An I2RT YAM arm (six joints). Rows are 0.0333 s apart.
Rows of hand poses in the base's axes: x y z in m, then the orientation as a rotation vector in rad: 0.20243, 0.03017, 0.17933, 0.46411, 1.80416, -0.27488; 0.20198, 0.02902, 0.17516, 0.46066, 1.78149, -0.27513; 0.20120, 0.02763, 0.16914, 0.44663, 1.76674, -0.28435; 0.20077, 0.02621, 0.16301, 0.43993, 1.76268, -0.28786; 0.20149, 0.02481, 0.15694, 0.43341, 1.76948, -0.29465; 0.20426, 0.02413, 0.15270, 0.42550, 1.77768, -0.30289; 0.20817, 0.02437, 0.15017, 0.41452, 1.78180, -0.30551; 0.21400, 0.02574, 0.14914, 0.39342, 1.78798, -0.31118; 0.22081, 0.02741, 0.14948, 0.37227, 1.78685, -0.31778; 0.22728, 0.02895, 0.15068, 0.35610, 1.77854, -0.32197; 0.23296, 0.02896, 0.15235, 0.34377, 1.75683, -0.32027; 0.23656, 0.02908, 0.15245, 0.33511, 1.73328, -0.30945; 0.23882, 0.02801, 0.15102, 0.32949, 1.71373, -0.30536; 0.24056, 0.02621, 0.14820, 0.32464, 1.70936, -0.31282; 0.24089, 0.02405, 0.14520, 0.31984, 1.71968, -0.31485; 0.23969, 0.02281, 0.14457, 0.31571, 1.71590, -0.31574; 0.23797, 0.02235, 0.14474, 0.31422, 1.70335, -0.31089; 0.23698, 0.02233, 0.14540, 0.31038, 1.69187, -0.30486
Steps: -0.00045, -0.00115, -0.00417, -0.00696, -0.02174, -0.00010; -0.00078, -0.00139, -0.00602, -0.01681, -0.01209, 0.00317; -0.00043, -0.00142, -0.00613, -0.00682, -0.00309, 0.00228; 0.00072, -0.00140, -0.00607, -0.00647, 0.00814, 0.00141; 0.00277, -0.00068, -0.00424, -0.00783, 0.00985, 0.00169; 0.00391, 0.00024, -0.00253, -0.00675, 0.00467, 0.00641; 0.00583, 0.00137, -0.00103, -0.01373, 0.00753, 0.01182; 0.00681, 0.00167, 0.00034, -0.01590, 0.00081, 0.01085; 0.00647, 0.00154, 0.00120, -0.01319, -0.00668, 0.00831; 0.00568, 0.00001, 0.00167, -0.01013, -0.02097, 0.00818; 0.00360, 0.00012, 0.00010, -0.00261, -0.02476, 0.01063; 0.00226, -0.00107, -0.00143, -0.00443, -0.01961, 0.00507; 0.00174, -0.00180, -0.00282, -0.00840, -0.00256, -0.00121; 0.00033, -0.00216, -0.00300, -0.00198, 0.01063, 0.00254; -0.00120, -0.00124, -0.00063, -0.00366, -0.00332, 0.00210; -0.00172, -0.00046, 0.00017, -0.00021, -0.01309, 0.00320; -0.00099, -0.00002, 0.00066, -0.00058, -0.01218, 0.00550
